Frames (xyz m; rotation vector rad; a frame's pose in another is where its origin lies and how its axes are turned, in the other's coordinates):
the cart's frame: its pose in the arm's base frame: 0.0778 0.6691 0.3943 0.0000 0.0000 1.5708
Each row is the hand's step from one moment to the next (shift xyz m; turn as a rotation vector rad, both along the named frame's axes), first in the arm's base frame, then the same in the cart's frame.
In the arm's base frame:
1: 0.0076 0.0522 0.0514 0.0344 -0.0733 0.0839
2: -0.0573 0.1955 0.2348 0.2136 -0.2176 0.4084
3: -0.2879 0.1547 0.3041 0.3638 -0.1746 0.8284
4: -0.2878 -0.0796 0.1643 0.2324 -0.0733 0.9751
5: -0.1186 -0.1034 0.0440 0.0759 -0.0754 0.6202
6: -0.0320 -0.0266 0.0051 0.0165 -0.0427 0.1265
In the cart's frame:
1: 0.0522 -0.0076 0.0514 -0.0733 -0.0344 0.0839
2: 0.1955 0.0573 0.2348 -0.2176 -0.2136 0.4084
3: 0.1547 0.2879 0.3041 -0.1746 -0.3638 0.8284
4: -0.0796 0.2878 0.1643 -0.0733 -0.2324 0.9751
5: -0.1034 0.1186 0.0440 -0.0754 -0.0759 0.6202
6: -0.0266 0.0320 0.0051 -0.0427 -0.0165 0.1265

